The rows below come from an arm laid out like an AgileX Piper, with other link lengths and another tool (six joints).
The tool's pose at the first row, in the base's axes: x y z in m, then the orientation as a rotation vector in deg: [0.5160, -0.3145, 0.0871, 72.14, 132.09, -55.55]
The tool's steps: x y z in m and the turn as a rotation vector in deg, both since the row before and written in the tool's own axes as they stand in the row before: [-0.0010, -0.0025, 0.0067, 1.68, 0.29, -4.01]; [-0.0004, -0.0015, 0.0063, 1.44, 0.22, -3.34]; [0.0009, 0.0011, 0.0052, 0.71, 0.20, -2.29]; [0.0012, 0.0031, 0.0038, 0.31, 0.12, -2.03]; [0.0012, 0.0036, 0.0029, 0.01, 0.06, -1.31]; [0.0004, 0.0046, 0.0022, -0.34, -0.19, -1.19]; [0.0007, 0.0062, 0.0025, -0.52, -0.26, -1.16]
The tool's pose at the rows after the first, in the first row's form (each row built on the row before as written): [0.5143, -0.3208, 0.0839, 68.79, 135.31, -58.90]; [0.5130, -0.3261, 0.0804, 65.87, 137.89, -61.75]; [0.5129, -0.3289, 0.0758, 63.75, 139.73, -63.32]; [0.5140, -0.3297, 0.0709, 61.69, 141.39, -64.30]; [0.5154, -0.3296, 0.0663, 60.27, 142.49, -64.67]; [0.5181, -0.3289, 0.0620, 58.68, 143.40, -64.59]; [0.5215, -0.3275, 0.0564, 57.01, 144.27, -64.26]
